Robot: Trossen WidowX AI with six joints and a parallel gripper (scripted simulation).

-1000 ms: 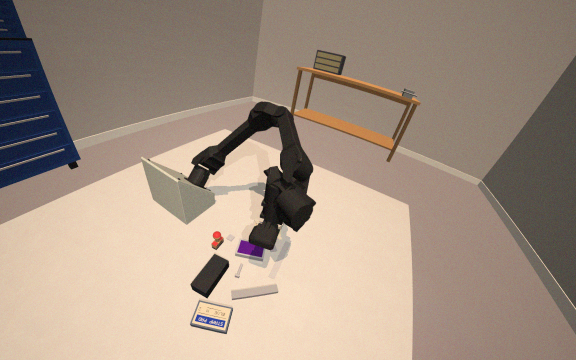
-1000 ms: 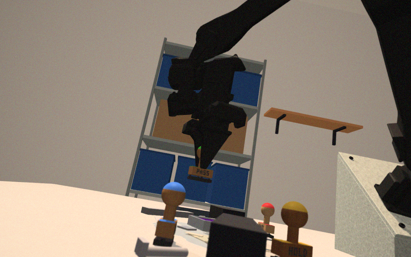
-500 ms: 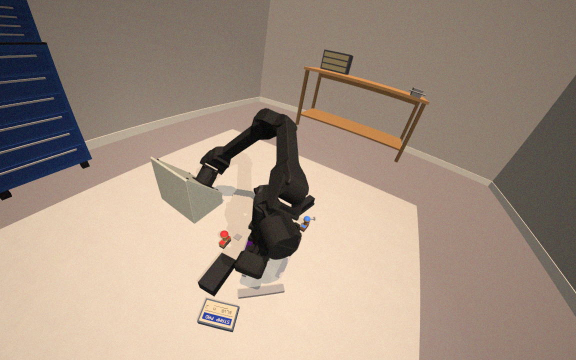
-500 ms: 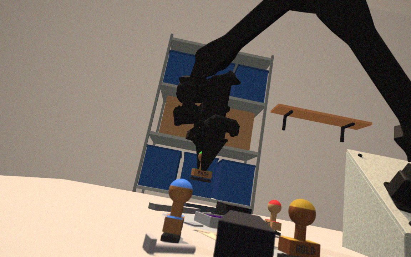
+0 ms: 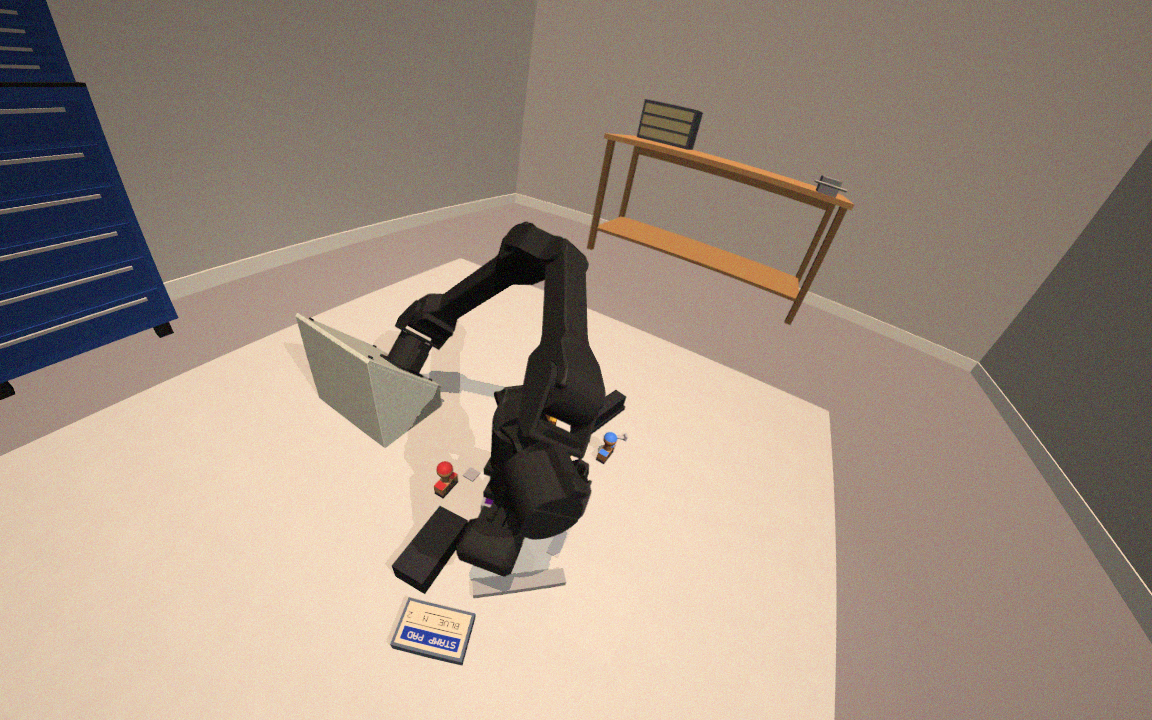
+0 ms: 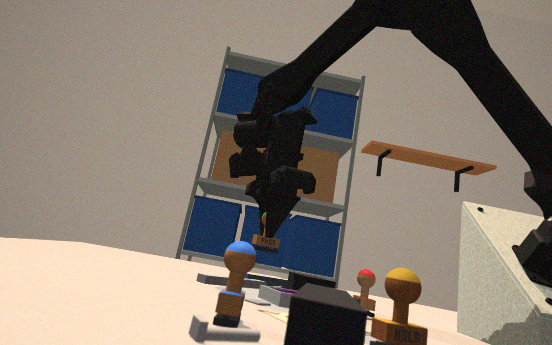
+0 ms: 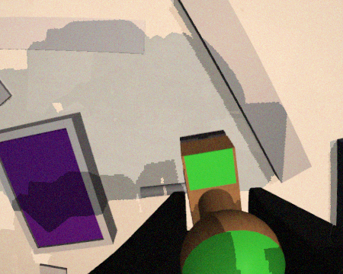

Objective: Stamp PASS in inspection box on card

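My gripper tip is now 40 mm short of the long grey bar, 20 mm to the left of it and 80 mm above it. Round my gripper tip: red-topped stamp: 160 mm behind, 20 mm to the left, 60 mm below; then stamp-pad packet: 140 mm to the right, 70 mm below; then purple ink pad: 60 mm behind, 80 mm to the left, 80 mm below.
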